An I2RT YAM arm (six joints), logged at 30 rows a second.
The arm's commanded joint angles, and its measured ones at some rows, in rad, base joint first. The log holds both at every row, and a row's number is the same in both.
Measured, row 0:
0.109, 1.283, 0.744, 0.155, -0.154, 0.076
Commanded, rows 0 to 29:
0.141, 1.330, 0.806, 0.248, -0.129, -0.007
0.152, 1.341, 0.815, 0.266, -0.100, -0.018
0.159, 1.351, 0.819, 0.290, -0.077, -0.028
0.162, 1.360, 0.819, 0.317, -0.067, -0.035
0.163, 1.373, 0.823, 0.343, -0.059, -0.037
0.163, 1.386, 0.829, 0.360, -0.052, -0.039
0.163, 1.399, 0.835, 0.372, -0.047, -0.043
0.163, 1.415, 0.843, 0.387, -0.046, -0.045
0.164, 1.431, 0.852, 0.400, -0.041, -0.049
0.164, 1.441, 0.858, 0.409, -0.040, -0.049
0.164, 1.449, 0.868, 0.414, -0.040, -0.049
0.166, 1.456, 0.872, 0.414, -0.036, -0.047
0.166, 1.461, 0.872, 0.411, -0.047, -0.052
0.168, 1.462, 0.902, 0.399, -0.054, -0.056
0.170, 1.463, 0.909, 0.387, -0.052, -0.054
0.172, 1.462, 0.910, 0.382, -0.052, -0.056
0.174, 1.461, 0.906, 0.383, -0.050, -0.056
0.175, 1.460, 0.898, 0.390, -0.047, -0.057
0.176, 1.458, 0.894, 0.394, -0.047, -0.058
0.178, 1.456, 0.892, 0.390, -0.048, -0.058
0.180, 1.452, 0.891, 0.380, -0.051, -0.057
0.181, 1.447, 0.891, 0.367, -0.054, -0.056
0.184, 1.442, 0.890, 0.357, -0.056, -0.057
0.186, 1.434, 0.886, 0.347, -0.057, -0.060
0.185, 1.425, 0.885, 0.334, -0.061, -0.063
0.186, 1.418, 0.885, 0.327, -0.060, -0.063
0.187, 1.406, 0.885, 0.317, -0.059, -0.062
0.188, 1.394, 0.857, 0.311, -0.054, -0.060
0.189, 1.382, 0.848, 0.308, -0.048, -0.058
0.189, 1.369, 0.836, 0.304, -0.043, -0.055
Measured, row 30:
0.182, 1.419, 0.866, 0.325, -0.050, -0.051
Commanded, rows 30 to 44:
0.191, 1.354, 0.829, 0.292, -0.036, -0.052
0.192, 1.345, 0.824, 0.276, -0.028, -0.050
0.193, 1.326, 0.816, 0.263, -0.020, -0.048
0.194, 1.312, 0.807, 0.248, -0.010, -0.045
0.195, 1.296, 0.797, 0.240, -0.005, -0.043
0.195, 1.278, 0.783, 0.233, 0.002, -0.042
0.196, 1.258, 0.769, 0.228, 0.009, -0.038
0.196, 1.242, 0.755, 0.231, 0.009, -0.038
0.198, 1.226, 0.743, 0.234, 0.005, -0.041
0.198, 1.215, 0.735, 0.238, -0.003, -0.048
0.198, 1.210, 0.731, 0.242, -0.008, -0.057
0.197, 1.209, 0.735, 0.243, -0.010, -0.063
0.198, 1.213, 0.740, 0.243, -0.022, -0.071
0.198, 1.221, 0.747, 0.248, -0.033, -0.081
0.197, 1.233, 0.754, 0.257, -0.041, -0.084
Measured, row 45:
0.192, 1.225, 0.752, 0.244, -0.020, -0.057
